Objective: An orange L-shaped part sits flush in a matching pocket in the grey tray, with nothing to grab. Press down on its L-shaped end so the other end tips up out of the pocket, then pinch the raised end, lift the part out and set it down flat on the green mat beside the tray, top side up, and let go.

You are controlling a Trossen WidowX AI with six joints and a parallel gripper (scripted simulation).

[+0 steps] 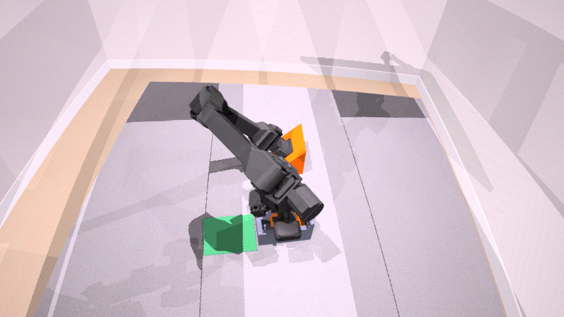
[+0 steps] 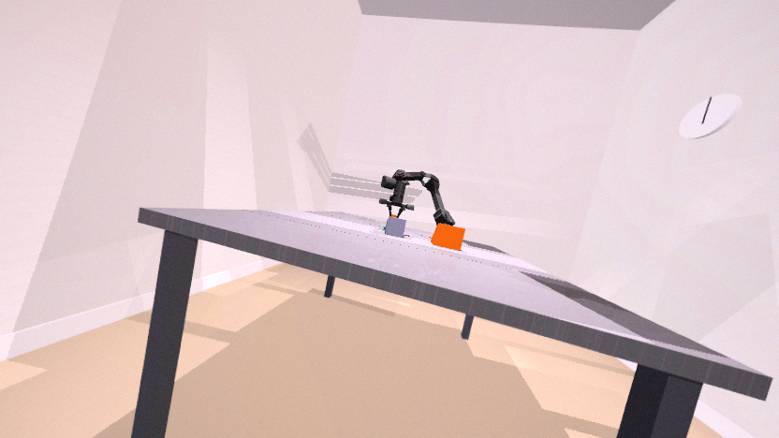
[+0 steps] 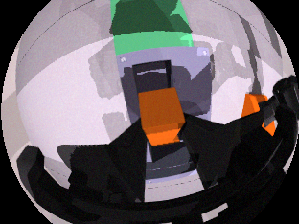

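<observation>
My gripper tip is now 15 cm to the left of the green mat, 8 cm above it and 1 cm past it. The rest, counted from my gripper tip: orange L-shaped part: 3 cm to the left, 3 cm below, 2 cm behind.
</observation>
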